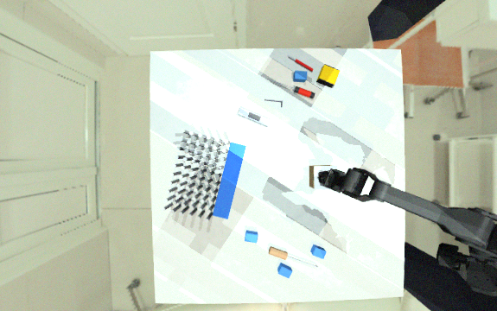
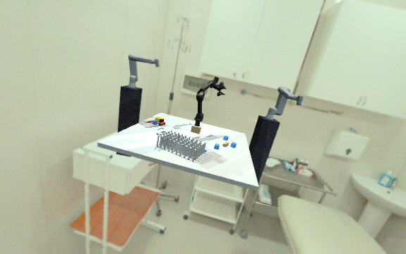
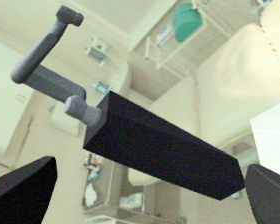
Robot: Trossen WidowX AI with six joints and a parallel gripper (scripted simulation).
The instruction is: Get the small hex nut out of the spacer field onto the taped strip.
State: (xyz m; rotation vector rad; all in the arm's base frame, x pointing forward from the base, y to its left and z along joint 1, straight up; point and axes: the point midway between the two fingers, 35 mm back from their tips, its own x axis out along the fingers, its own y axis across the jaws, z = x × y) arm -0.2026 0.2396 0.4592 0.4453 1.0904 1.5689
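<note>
The hook tool is 40 cm ahead of my gripper tip, 12 cm to the left of it and 52 cm below it. Round my gripper tip: blue taped strip (67 cm ahead, 33 cm to the right, 53 cm below); then yellow block (10 cm ahead, 76 cm to the right, 51 cm below); then grey flat tool (49 cm ahead, 62 cm to the right, 52 cm below).
</note>
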